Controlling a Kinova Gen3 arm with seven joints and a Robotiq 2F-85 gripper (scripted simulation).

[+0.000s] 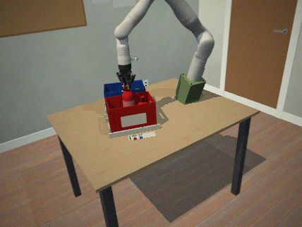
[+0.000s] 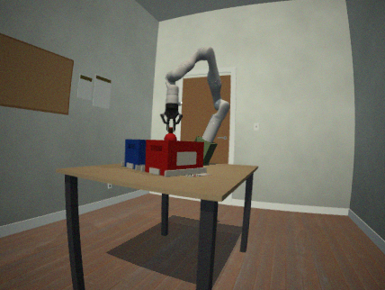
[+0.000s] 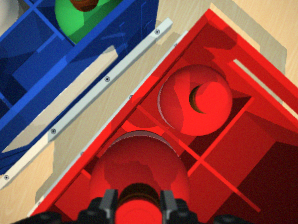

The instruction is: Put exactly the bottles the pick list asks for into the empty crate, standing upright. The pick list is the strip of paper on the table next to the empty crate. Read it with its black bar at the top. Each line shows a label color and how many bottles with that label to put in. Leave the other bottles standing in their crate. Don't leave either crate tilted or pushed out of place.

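Right now my hand is 16 cm above the red crate, 4 cm to the right of it and 1 cm short of it. Round my hand: blue crate: 19 cm to the right, 16 cm below, 5 cm behind; then green-label bottle: 16 cm below, 12 cm to the right, 12 cm behind; then blue-label bottle: 17 cm to the right, 16 cm below, 5 cm ahead.
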